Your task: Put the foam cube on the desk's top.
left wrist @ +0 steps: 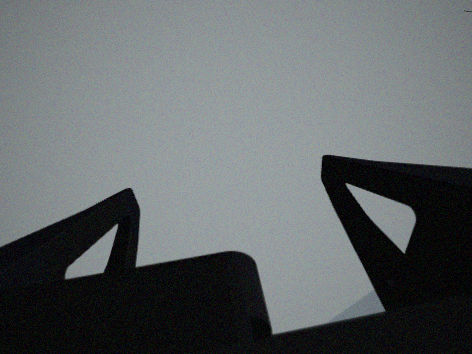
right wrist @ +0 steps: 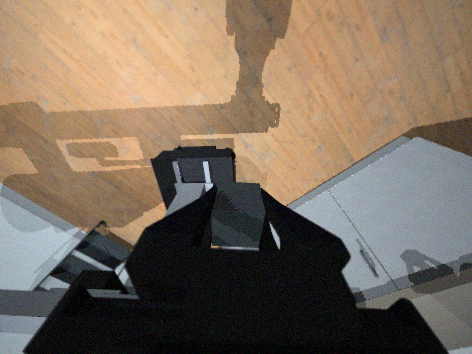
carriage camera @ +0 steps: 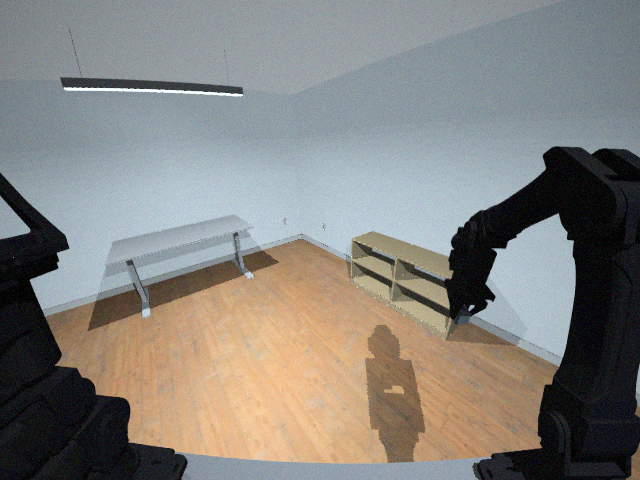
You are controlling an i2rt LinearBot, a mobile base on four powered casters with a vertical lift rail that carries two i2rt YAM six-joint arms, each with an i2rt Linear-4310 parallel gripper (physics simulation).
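Seen in the pictures: left gripper, between the fingertips: (left wrist: 230, 182); right gripper, between the fingertips: (right wrist: 237, 192) (carriage camera: 457, 318); left arm's base, origin of its link: (carriage camera: 118, 476).
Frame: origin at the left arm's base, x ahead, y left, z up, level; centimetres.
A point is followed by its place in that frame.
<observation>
The desk (carriage camera: 180, 238) {x 208.1, y 136.7, z -42.3 cm}, with a pale grey top and two metal legs, stands against the wall at the left of the carriage view, some distance off. The foam cube (carriage camera: 462, 317) {x 31.7, y -65.4, z 3.0 cm} (right wrist: 237, 216) {x 34.5, y -66.0, z 4.0 cm} is dark grey and sits between the fingers of my right gripper (carriage camera: 463, 311) {x 34.0, y -65.8, z 0.7 cm} (right wrist: 237, 192) {x 34.0, y -65.8, z 0.7 cm}, which is shut on it. In the carriage view this gripper is in the air at the right, far from the desk, and the cube's lower part shows below the fingers. My left gripper (left wrist: 230, 182) {x 3.0, y -0.4, z 43.6 cm} is open and empty, with pale ceiling behind it.
A beige shelf unit (carriage camera: 400, 246) {x 200.0, y -105.9, z -53.3 cm} stands against the wall, behind my right gripper in the carriage view. A grey-white cabinet (right wrist: 385, 195) {x -19.7, y -142.8, z -71.0 cm} with a handle shows at the right of the right wrist view. Wooden floor (carriage camera: 248, 361) {x 110.7, y 36.0, z -114.3 cm} lies before the desk. A long lamp (carriage camera: 152, 86) {x 162.7, y 94.8, z 95.5 cm} hangs above.
</observation>
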